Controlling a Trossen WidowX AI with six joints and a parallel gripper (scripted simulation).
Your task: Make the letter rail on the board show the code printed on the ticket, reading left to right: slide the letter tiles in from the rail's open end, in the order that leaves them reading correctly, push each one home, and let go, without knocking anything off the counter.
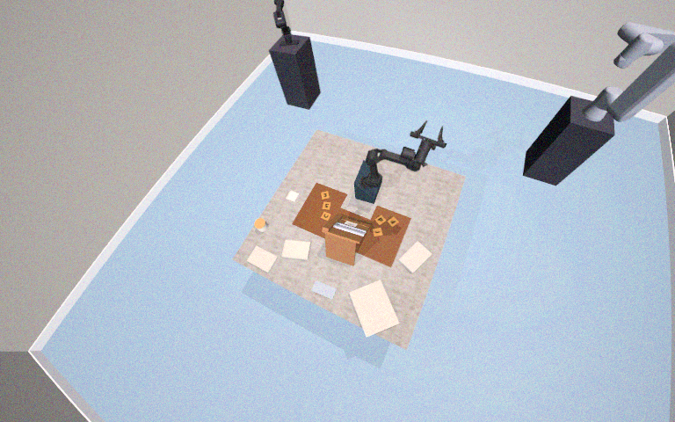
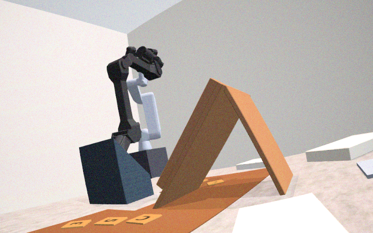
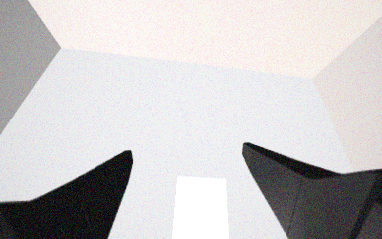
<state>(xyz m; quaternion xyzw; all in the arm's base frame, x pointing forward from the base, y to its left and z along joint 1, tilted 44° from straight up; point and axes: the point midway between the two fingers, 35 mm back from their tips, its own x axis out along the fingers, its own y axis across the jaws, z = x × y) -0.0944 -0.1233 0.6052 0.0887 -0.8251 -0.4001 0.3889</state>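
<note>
Right now the orange tile marked 5 is 70 cm below my gripper tip, 56 cm to the right of it and 34 cm ahead of it. The rest, counted from my gripper tip: j tile (70 cm below, 39 cm ahead, 14 cm to the right); then white ticket (61 cm below, 44 cm ahead, 31 cm to the right); then orange tile marked p (70 cm below, 30 cm ahead, 15 cm to the right).
</note>
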